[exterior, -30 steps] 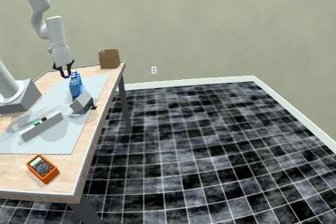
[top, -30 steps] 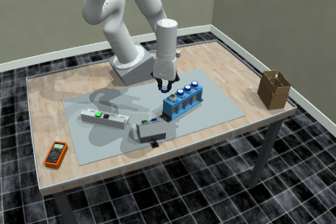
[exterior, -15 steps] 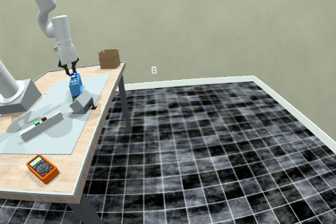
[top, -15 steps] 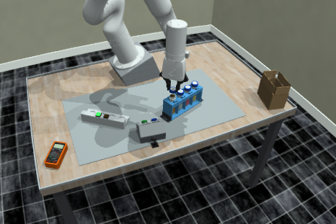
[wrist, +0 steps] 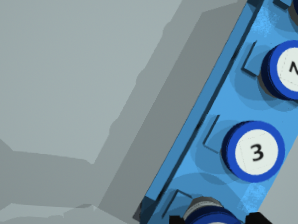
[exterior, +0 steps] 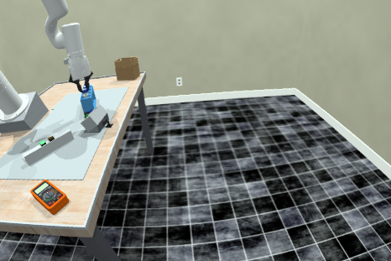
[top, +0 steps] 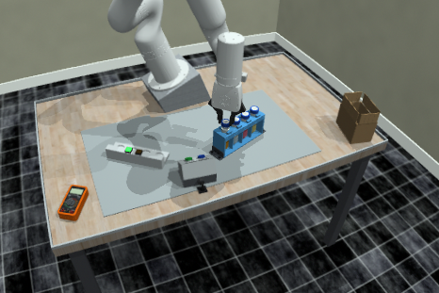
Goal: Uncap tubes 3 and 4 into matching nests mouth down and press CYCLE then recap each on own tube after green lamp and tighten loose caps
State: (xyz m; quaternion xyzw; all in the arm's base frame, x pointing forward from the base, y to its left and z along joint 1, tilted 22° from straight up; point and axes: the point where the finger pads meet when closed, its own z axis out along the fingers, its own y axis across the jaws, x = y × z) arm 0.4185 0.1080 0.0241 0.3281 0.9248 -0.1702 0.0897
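The blue-and-white cap lies 2 cm below my hand. The rest, counted from my hand: green key (7 cm ahead, 16 cm to the right, 8 cm below); then blue key (7 cm ahead, 12 cm to the right, 8 cm below); then key housing (9 cm ahead, 14 cm to the right, 10 cm below).
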